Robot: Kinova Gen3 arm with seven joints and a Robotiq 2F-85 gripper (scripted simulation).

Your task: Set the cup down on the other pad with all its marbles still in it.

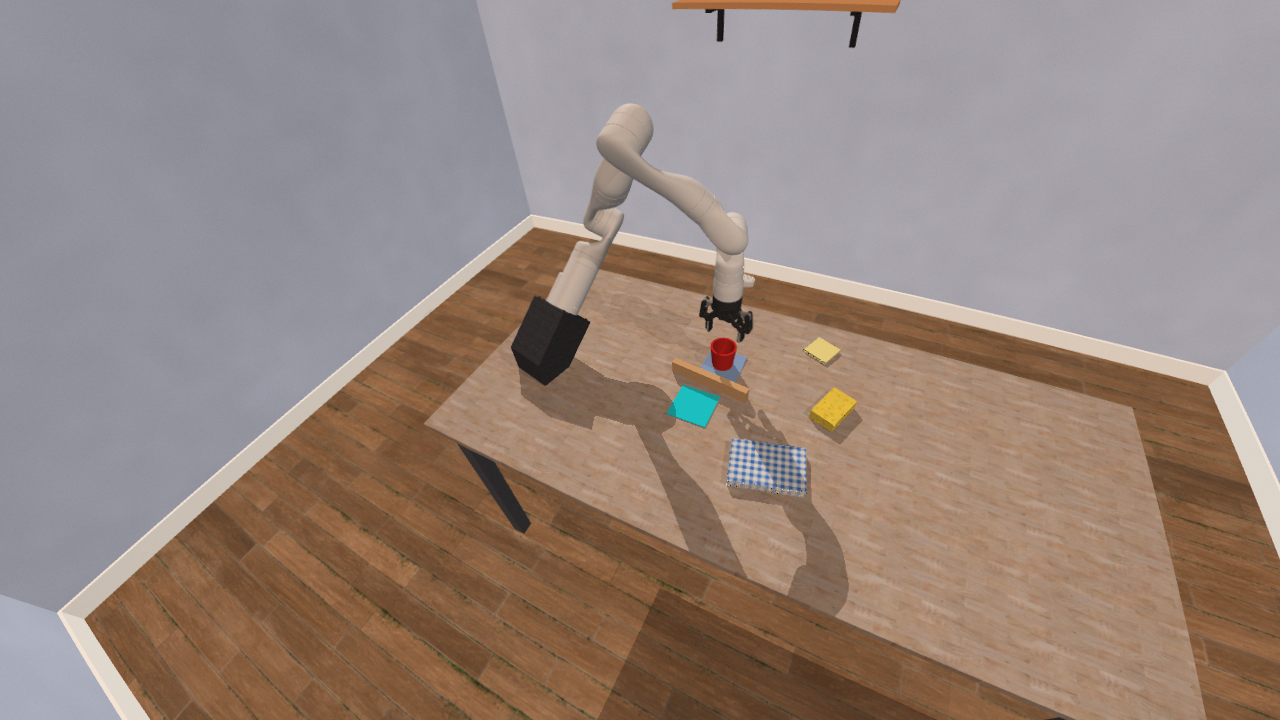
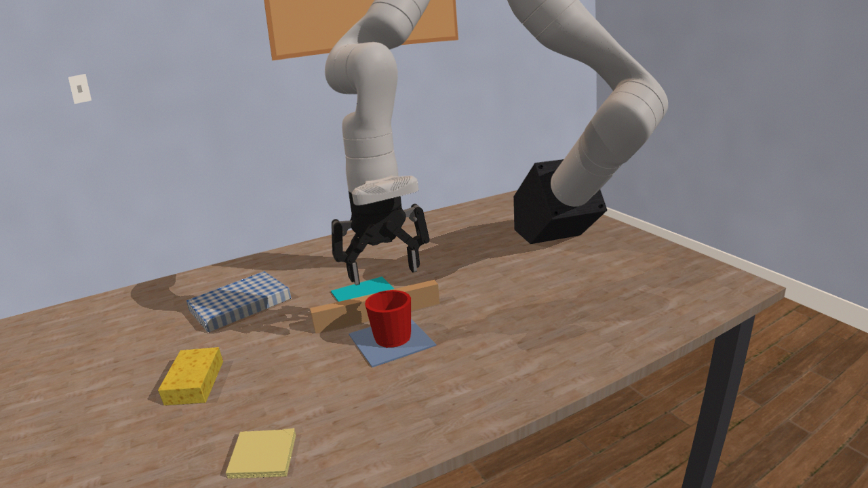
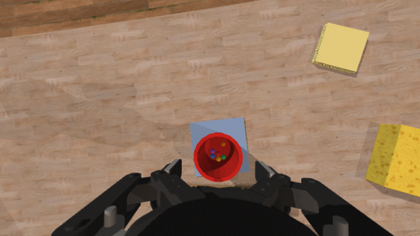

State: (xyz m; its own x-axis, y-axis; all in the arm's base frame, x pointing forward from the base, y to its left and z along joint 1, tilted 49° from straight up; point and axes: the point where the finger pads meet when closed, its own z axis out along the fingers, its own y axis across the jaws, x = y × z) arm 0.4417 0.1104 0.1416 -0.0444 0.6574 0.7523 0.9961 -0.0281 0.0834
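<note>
Right now the red cup is 10 cm below my hand. From my hand the other things lie so: teal pad: 18 cm to the right, 13 cm below, 1 cm ahead; wooden rail: 11 cm below, 9 cm to the right, 1 cm ahead; grey-blue pad: 13 cm below.
</note>
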